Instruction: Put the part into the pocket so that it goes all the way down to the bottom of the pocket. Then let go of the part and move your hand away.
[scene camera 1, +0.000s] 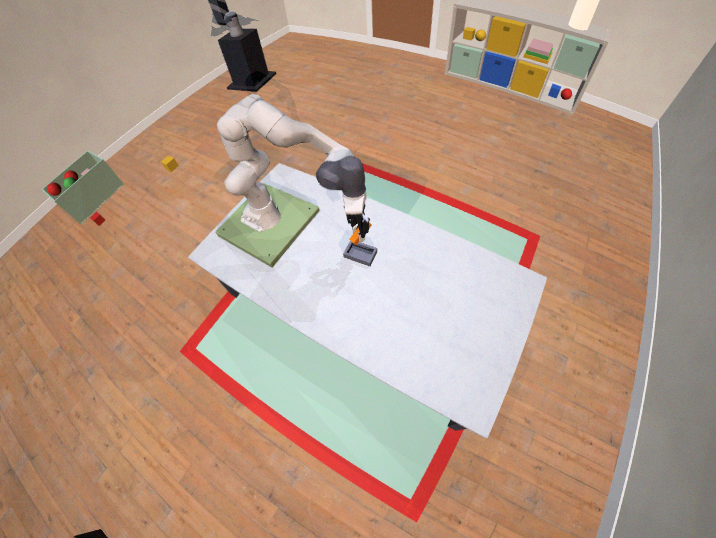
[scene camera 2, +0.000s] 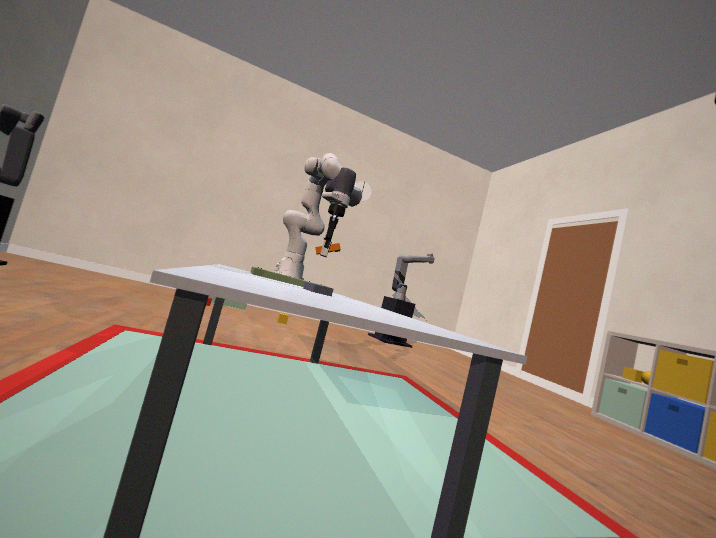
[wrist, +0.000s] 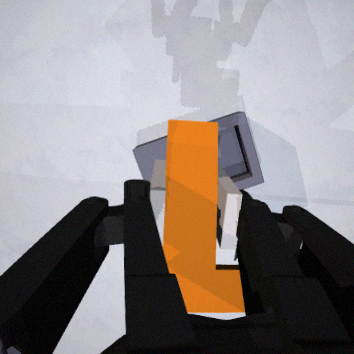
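Observation:
The orange L-shaped part (scene camera 1: 354, 237) (scene camera 2: 335, 248) (wrist: 191, 200) is held above the table. My gripper (scene camera 1: 361, 236) (scene camera 2: 325, 250) (wrist: 185, 181) is shut on it, with the pale fingertips on either side of its long arm. The dark grey block with the rectangular pocket (scene camera 1: 360, 261) (scene camera 2: 318, 288) (wrist: 253, 152) lies on the table, below the part. In the wrist view the block sits turned relative to the part, and the part hides the block's middle and some of the pocket. In scene camera 2 a clear gap shows between part and block.
The white table (scene camera 1: 405, 300) (scene camera 2: 231, 284) carries the block and the green base plate (scene camera 1: 272, 254) (scene camera 2: 272, 274) of my arm, which is to the block's left in scene camera 1. A shelf unit, a bin and another robot stand away from the table.

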